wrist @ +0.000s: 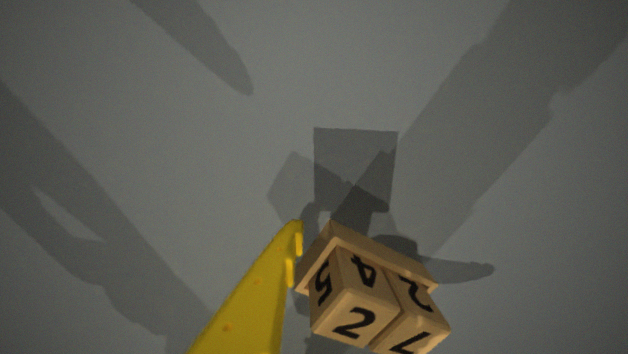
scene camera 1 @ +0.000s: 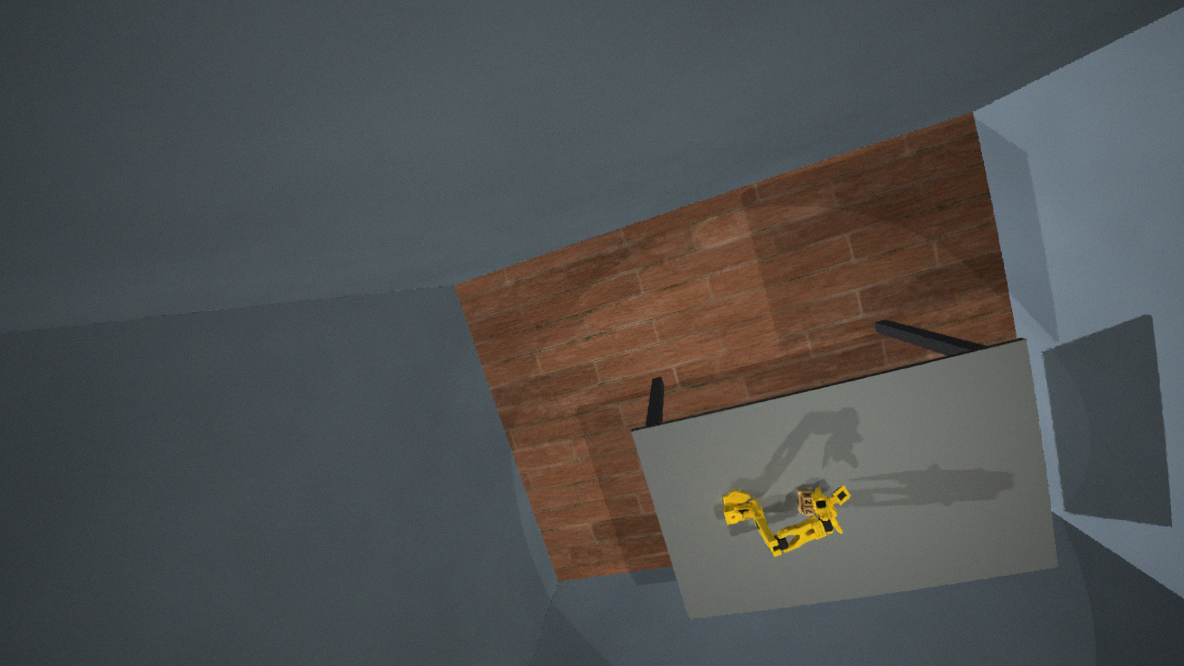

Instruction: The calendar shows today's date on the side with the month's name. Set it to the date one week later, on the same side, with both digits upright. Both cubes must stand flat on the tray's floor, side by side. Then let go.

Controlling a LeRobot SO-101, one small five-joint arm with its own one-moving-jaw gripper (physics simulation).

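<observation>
The wooden tray (wrist: 381, 257) (scene camera 1: 800, 492) holds two cubes side by side. In the wrist view the left cube (wrist: 342, 320) shows a 2 on top, an upside-down-looking 4 on one side and a 5 on another. The right cube (wrist: 431, 322) shows an upside-down-looking 7 on top, partly cut off below, and a 2 on its side. Both cubes look flat. My gripper (scene camera 1: 830, 511) is open: one notched jaw shows in the wrist view, beside the tray's left end and apart from the cubes. The month's name is not readable, and the cubes' other sides are hidden.
The grey table (scene camera 1: 952, 414) carries the yellow arm (scene camera 1: 778, 546), whose base stands left of the tray in the scene view. Dark arm shadows cross the table around the tray. The table's long edge runs above the arm in that view, with wooden floor (scene camera 1: 703, 289) beyond.
</observation>
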